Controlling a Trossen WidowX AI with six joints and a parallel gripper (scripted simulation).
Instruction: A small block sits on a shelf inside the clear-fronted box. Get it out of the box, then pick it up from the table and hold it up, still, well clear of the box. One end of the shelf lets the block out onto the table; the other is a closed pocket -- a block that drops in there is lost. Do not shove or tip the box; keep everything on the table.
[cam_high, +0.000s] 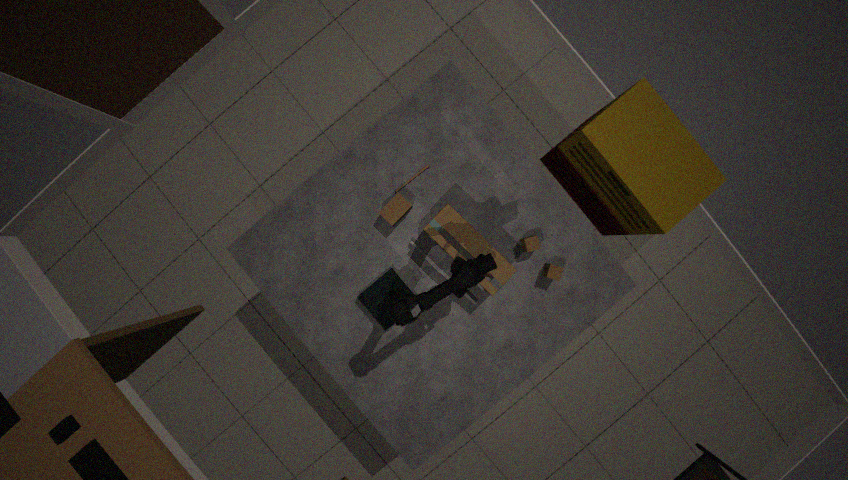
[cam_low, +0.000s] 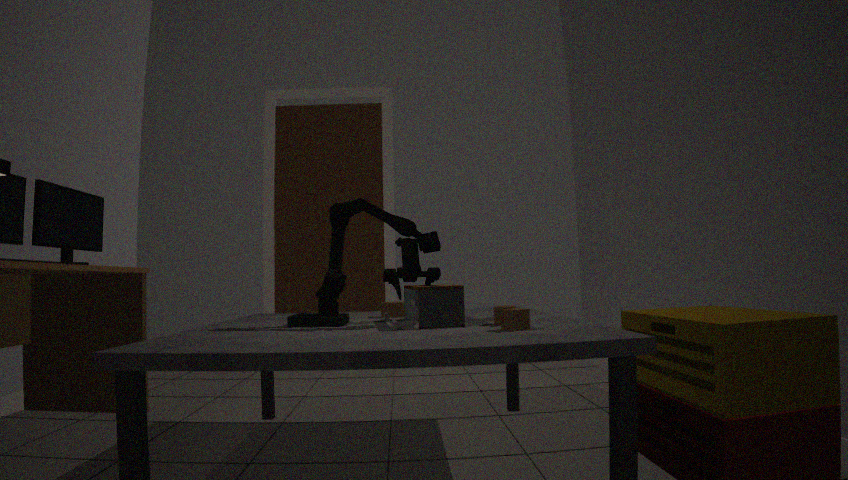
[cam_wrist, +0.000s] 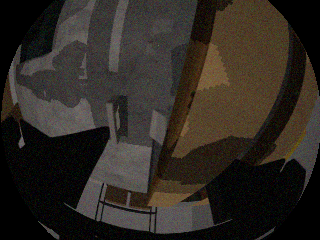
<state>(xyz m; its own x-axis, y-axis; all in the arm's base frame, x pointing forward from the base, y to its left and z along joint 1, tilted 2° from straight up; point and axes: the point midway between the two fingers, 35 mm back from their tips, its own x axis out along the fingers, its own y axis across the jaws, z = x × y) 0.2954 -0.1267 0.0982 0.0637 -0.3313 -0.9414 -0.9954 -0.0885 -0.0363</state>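
My gripper tip is 6 cm short of the small tan block and 2 cm to the left of it. From my gripper tip the other things lie so: clear-fronted box (10 cm to the left, 3 cm ahead, 2 cm below); then larger tan block (43 cm to the left, 6 cm below, 6 cm behind).
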